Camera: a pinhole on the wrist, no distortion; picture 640 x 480 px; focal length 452.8 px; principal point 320.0 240.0 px. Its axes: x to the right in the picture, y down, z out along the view. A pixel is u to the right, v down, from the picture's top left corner.
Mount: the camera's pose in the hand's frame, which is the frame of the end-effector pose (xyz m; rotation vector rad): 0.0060 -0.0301 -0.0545 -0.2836 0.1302 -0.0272
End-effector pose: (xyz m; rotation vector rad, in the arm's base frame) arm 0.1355 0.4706 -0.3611 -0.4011 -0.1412 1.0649
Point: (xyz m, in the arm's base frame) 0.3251 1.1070 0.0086
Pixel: outside the picture
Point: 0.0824 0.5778 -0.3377
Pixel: 438.4 456.2
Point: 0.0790 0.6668 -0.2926
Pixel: 522.1 391.4
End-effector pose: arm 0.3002 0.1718 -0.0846 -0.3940 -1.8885 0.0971
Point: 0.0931 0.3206 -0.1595
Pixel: 308.9 318.6
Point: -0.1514 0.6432 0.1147
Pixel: 612.4 380.1
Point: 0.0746 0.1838 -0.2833
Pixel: 94.9 161.8
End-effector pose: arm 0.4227 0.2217 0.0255 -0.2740 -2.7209 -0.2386
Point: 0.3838 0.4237 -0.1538
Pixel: 242.5 398.7
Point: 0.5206 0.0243 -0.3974
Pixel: outside the picture
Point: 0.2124 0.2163 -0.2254
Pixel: 373.9 36.0
